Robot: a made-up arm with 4 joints.
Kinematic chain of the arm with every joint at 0, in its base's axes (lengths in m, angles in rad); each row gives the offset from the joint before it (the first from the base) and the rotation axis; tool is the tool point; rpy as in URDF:
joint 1: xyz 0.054 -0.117 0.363 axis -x
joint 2: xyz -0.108 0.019 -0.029 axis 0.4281 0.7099 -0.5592
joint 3: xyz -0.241 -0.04 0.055 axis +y
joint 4: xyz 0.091 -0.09 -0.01 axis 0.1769 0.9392 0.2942
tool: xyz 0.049 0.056 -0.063 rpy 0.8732 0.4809 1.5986
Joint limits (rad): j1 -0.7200..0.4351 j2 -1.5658..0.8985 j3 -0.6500..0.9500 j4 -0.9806..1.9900
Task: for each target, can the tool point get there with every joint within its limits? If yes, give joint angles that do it. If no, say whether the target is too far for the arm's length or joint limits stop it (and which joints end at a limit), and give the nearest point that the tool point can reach.
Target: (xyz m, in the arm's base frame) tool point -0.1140 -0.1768 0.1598
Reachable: yes | joints -0.6244 -1.0567 0.4853 0.6880
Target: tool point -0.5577 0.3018 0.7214
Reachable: no: too far | nearest point -0.2763 -0.0148 0.4505 | short by 0.503 m
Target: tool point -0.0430 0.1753 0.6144
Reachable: no: joint limits stop it (at a limit: joint 1, joint 2, joint 3, joint 4) | nearest point -0.2250 -0.0489 0.5005 | short by 0.310 m
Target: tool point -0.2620 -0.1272 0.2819
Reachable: yes | joints -0.2385 0.1057 0.5146 0.5794
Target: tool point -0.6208 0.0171 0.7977
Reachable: no: too far | nearest point -0.2838 -0.0792 0.4855 | short by 0.469 m
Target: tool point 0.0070 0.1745 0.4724
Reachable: no: joint limits stop it (at a limit: joint 1, joint 2, joint 3) | nearest point -0.1894 -0.0691 0.4462 | short by 0.314 m
